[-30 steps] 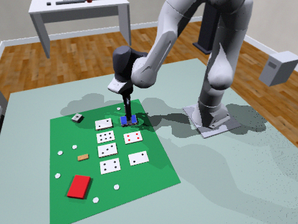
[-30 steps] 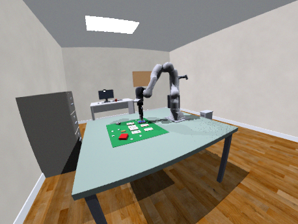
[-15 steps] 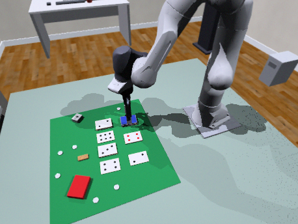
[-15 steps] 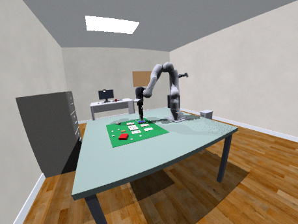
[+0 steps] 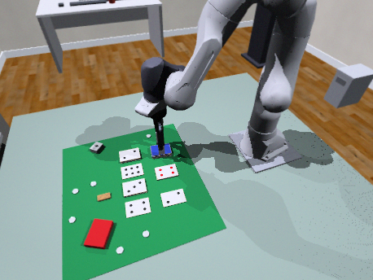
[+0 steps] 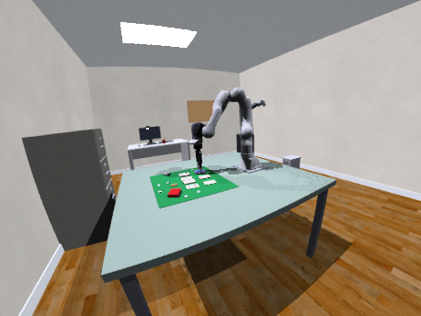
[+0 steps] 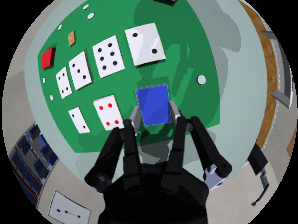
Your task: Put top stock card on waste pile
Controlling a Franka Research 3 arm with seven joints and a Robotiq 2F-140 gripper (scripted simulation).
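My gripper is now 140 mm short of the white card, 30 mm to the left of it and 50 mm above it. From my hand the other things lie so: green mat: 160 mm ahead, 120 mm to the left, 70 mm below; grey block: 270 mm ahead, 130 mm to the right, 40 mm below; red box: 310 mm ahead, 290 mm to the left, 50 mm below.
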